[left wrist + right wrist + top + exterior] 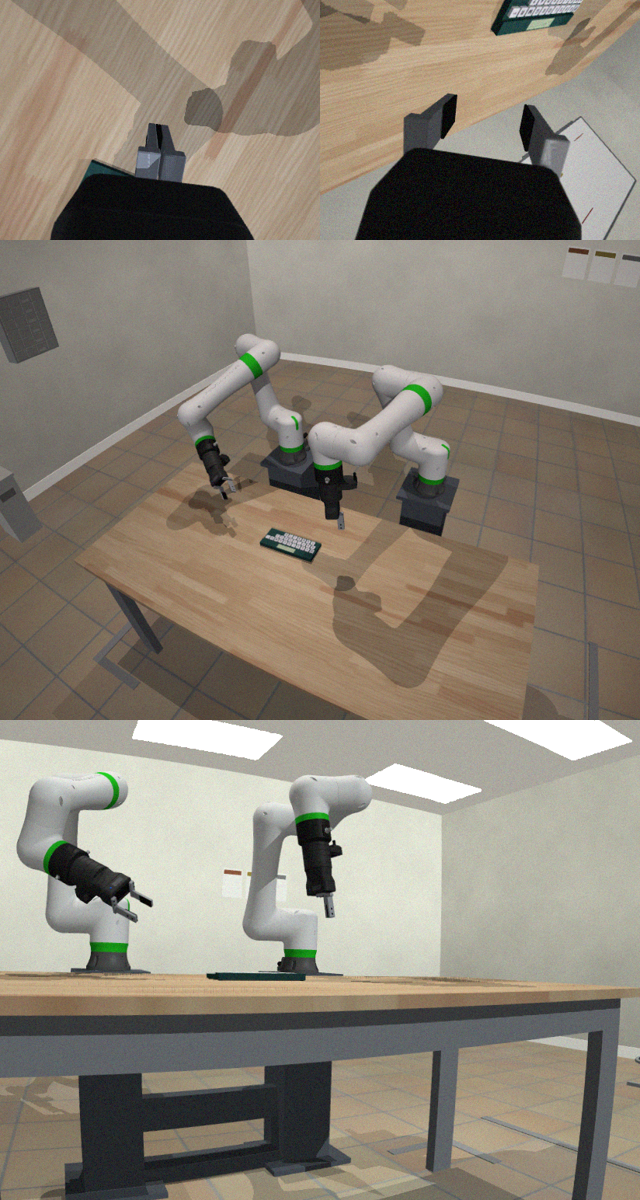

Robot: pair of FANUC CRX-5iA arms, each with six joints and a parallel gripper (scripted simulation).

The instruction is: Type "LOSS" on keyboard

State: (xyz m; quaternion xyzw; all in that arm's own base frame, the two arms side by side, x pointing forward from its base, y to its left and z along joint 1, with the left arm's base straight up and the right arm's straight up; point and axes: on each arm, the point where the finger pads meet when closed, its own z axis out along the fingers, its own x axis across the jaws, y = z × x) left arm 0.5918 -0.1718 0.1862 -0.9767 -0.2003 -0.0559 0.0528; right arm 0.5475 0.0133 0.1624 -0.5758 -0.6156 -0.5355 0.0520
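My left hand is 31 cm to the left of the left-arrow key, 17 cm above it and 1 cm short of it.
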